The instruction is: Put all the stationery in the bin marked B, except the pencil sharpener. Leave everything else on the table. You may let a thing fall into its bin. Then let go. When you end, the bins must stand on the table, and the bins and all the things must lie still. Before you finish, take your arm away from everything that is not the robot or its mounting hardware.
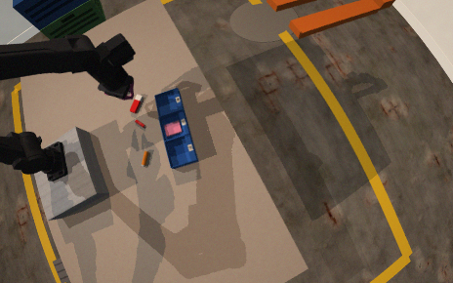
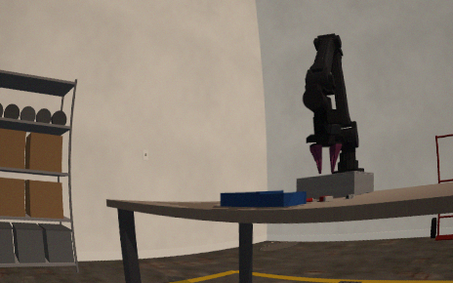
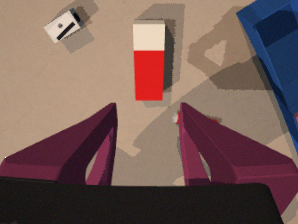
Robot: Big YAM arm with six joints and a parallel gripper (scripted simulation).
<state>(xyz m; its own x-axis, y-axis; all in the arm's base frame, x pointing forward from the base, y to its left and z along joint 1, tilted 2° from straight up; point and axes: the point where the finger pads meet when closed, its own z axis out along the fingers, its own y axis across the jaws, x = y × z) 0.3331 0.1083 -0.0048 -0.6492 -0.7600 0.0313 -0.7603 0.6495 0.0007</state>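
My hand is 8 cm above the red-and-white eraser. Round my hand: pink eraser block: 14 cm to the right, 10 cm ahead, 7 cm below; then small red piece: 8 cm to the right, 8 cm below, 1 cm behind; then pencil sharpener: 8 cm below, 7 cm to the left, 3 cm behind.
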